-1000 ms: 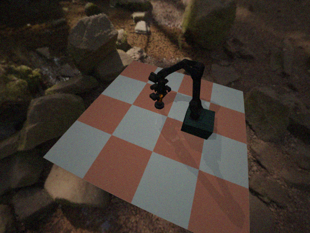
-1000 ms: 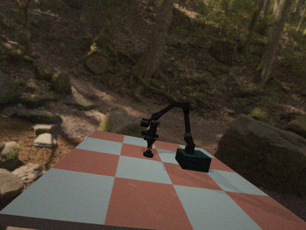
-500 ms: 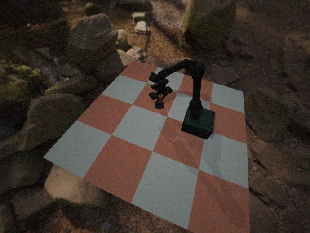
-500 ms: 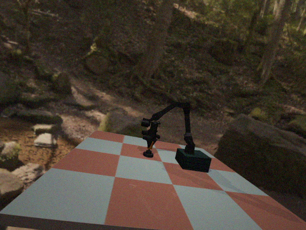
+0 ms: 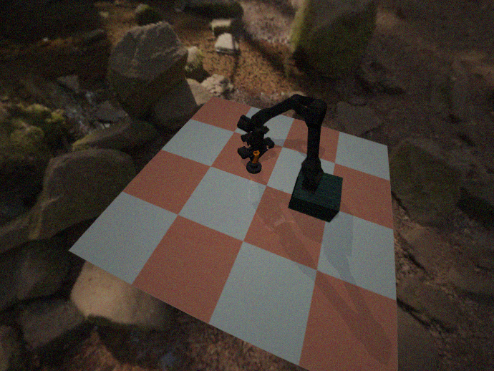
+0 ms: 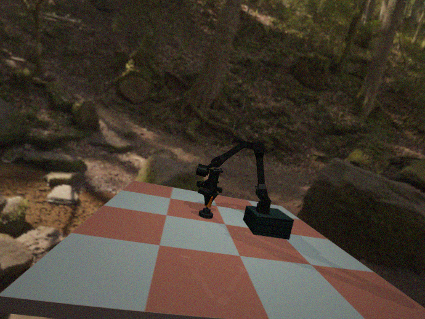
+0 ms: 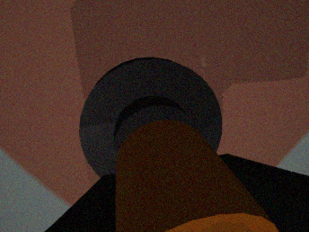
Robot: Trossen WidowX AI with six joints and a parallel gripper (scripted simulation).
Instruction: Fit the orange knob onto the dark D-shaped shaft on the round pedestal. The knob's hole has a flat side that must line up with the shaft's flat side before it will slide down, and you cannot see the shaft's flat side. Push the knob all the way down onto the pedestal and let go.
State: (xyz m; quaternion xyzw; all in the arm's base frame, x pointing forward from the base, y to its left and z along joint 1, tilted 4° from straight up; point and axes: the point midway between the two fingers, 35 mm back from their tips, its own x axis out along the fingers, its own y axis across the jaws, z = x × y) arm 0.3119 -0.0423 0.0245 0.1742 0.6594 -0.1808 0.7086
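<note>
Right now the orange knob is 20 mm above my gripper tip. Also, from my gripper tip: round pedestal 40 mm below.
</note>
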